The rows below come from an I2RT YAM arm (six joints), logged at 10 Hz.
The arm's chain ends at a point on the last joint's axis. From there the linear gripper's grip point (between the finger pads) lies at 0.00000 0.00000 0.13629 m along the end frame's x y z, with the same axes.
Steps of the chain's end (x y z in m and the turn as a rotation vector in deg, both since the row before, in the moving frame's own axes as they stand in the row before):
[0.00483 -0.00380 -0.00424 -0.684 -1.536 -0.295]
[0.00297 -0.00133 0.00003 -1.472 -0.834 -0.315]
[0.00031 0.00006 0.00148 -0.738 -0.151 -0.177]
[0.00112 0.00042 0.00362 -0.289 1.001 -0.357]
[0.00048 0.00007 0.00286 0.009 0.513 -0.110]
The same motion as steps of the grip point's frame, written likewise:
[0.00118 -0.00216 -0.00430 -0.684 -1.536 -0.295]
[0.00100 0.00218 -0.00003 -1.472 -0.834 -0.315]
[-0.00005 0.00182 0.00147 -0.738 -0.151 -0.177]
[0.00350 0.00110 0.00360 -0.289 1.001 -0.357]
[0.00170 0.00005 0.00285 0.009 0.513 -0.110]

